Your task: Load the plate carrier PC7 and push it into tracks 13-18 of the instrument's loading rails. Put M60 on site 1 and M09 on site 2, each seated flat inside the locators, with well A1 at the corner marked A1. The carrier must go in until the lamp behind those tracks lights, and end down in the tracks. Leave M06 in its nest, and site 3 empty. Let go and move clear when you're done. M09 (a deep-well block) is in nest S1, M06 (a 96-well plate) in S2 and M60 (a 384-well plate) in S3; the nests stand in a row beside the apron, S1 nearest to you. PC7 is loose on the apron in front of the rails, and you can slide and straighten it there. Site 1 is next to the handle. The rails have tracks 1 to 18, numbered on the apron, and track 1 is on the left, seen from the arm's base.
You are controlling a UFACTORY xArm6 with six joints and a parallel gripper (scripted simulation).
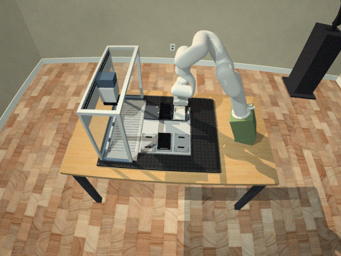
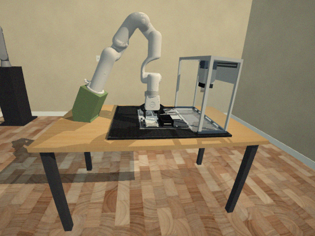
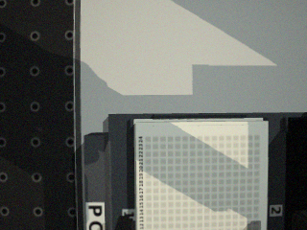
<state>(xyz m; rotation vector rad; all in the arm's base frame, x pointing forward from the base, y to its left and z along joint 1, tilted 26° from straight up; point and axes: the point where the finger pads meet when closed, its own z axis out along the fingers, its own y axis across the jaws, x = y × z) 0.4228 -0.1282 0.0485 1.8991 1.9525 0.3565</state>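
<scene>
Now: hand 14 cm to the right of the apron, 9 cm short of it and 6 cm above it. Also, from my hand: black 96-well plate: 26 cm to the left, 10 cm ahead, 4 cm below; then carrier PC7: 10 cm ahead, 5 cm below; then nest S1: 25 cm to the left, 6 cm below, 2 cm behind.
</scene>
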